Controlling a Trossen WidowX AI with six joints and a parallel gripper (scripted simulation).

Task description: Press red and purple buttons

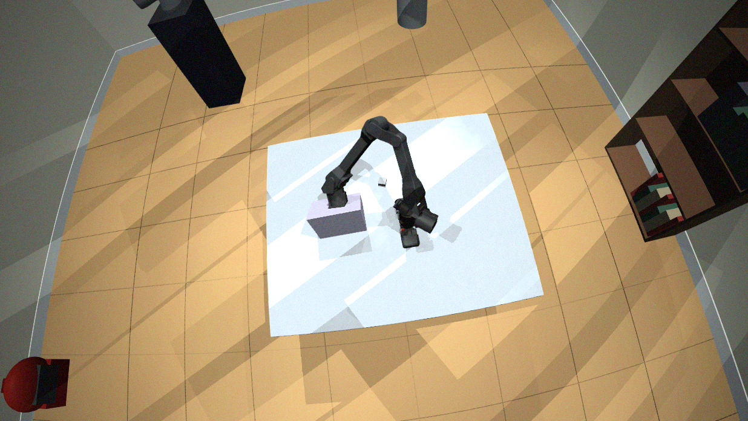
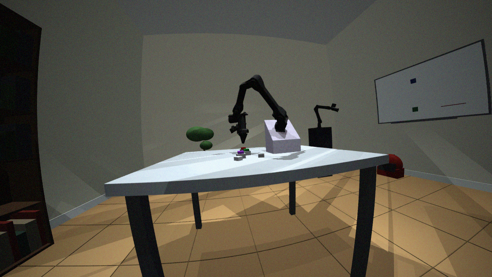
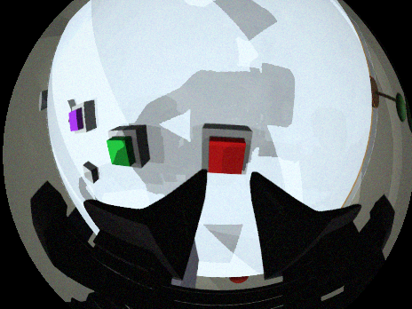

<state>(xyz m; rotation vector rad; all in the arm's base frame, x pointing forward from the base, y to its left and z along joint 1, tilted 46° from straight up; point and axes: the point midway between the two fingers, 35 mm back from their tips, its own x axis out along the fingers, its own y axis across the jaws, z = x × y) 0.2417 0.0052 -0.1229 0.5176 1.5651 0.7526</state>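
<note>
Now: gripper tip 40 mm above the red button. Round my gripper tip: green button 10 mm behind, 120 mm to the left, 40 mm below; then purple button 20 mm ahead, 230 mm to the left, 40 mm below.
</note>
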